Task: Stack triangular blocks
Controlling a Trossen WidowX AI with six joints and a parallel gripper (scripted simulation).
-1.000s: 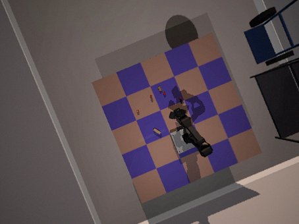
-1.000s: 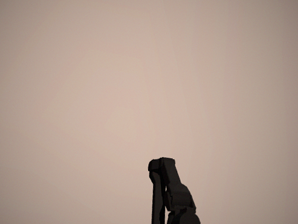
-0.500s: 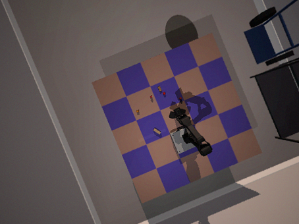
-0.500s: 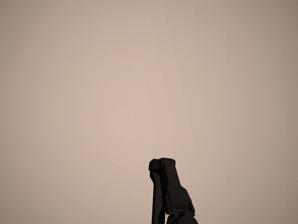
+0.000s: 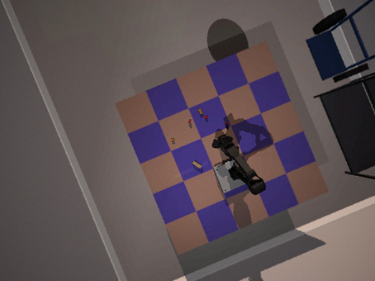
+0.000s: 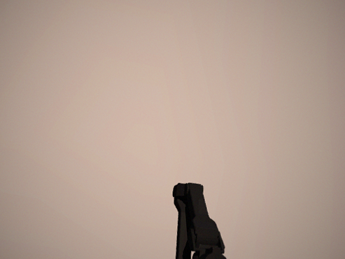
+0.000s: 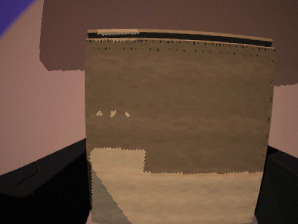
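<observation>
The tan triangular block is 1 cm above my gripper tip.
</observation>
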